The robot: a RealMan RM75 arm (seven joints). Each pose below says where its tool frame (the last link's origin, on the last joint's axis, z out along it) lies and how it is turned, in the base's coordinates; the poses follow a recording.
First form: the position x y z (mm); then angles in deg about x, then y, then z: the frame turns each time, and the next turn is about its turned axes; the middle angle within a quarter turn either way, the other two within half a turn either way.
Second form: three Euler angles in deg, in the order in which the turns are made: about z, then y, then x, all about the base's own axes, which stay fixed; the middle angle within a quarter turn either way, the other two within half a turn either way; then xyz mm. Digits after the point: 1 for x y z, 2 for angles.
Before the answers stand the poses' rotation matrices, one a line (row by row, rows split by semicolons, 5 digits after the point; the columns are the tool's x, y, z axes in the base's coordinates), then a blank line. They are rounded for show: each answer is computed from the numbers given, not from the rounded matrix.
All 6 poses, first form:
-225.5 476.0 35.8 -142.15 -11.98 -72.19
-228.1 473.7 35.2 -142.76 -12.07 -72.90
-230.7 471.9 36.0 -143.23 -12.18 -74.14
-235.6 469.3 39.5 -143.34 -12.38 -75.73
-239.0 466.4 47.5 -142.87 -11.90 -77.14
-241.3 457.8 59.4 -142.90 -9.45 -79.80
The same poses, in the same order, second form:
0.29920 0.93134 -0.20757; 0.79073 -0.12025 0.60023; 0.53406 -0.34372 -0.77242
0.28754 0.93466 -0.20911; 0.79812 -0.11314 0.59178; 0.52945 -0.33705 -0.77851
0.26714 0.94028 -0.21098; 0.80507 -0.09743 0.58513; 0.52963 -0.32616 -0.78301
0.24076 0.94661 -0.21439; 0.80899 -0.07368 0.58318; 0.53625 -0.31385 -0.78354
0.21779 0.95396 -0.20620; 0.80497 -0.05610 0.59065; 0.55189 -0.29462 -0.78013
0.17468 0.97084 -0.16419; 0.80252 -0.04377 0.59502; 0.57048 -0.23570 -0.78676

-72.19 -11.98 -142.15 -225.5 476.0 35.8
-72.90 -12.07 -142.76 -228.1 473.7 35.2
-74.14 -12.18 -143.23 -230.7 471.9 36.0
-75.73 -12.38 -143.34 -235.6 469.3 39.5
-77.14 -11.90 -142.87 -239.0 466.4 47.5
-79.80 -9.45 -142.90 -241.3 457.8 59.4

